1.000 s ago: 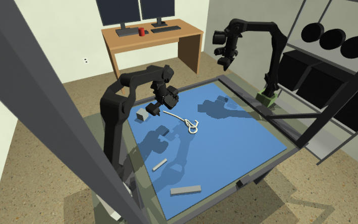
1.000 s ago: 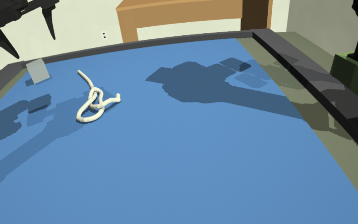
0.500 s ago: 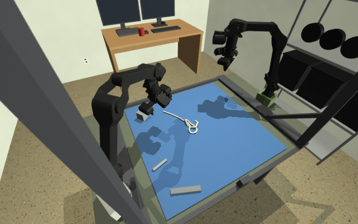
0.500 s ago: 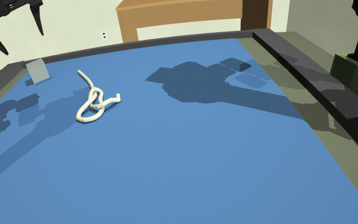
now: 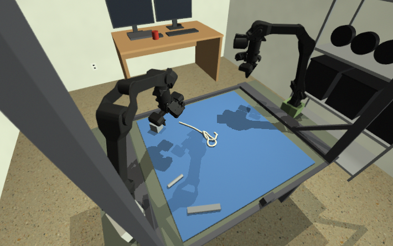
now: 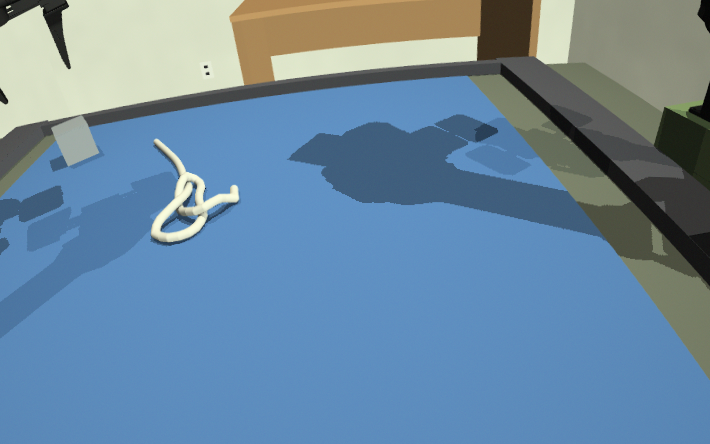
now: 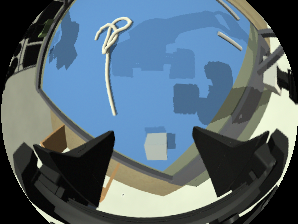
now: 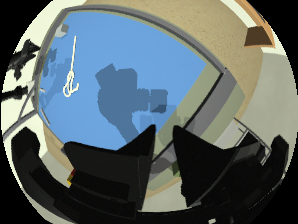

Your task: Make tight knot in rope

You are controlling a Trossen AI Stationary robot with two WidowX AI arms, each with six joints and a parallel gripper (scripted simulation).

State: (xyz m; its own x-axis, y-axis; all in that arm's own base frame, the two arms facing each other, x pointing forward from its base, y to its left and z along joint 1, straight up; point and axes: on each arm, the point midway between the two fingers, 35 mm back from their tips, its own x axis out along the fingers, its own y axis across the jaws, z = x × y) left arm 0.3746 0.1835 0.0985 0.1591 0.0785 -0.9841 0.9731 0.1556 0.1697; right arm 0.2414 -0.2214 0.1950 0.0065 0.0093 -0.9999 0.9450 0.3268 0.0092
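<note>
Now: left hand 15 cm past the blue mat, 19 cm to the left of it and 18 cm above it. The rest, counted from my left hand: grey bar (38 cm behind, 9 cm to the left, 17 cm below); then grey cube (12 cm ahead, 3 cm to the left, 15 cm below).
</note>
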